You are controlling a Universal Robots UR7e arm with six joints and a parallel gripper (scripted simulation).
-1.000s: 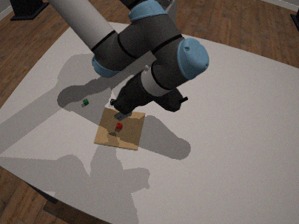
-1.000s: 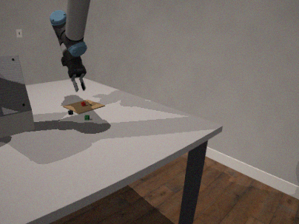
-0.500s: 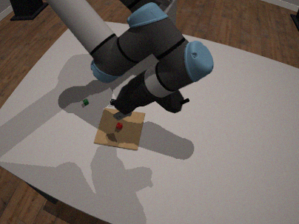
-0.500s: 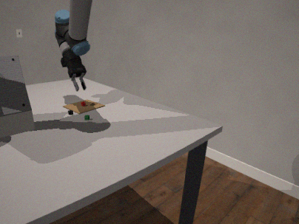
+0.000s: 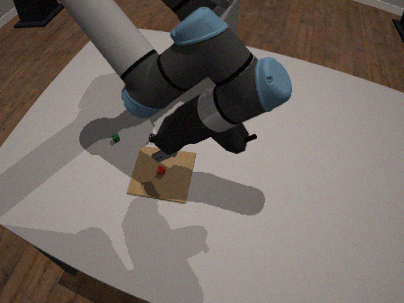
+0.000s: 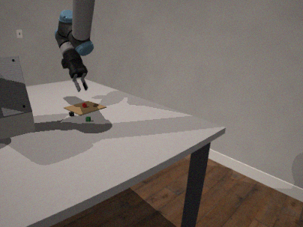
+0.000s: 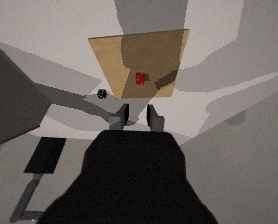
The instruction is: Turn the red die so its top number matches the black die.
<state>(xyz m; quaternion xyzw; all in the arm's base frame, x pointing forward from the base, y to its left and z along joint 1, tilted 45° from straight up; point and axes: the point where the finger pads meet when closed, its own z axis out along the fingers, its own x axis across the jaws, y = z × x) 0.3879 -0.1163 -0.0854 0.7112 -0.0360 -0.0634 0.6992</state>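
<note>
My hand is 10 mm to the left of the red die and 80 mm above it. From my hand the other things lie so: green die (70 mm behind, 160 mm to the right, 90 mm below); black die (90 mm behind, 60 mm to the right, 90 mm below); tan mat (10 mm to the right, 90 mm below).
</note>
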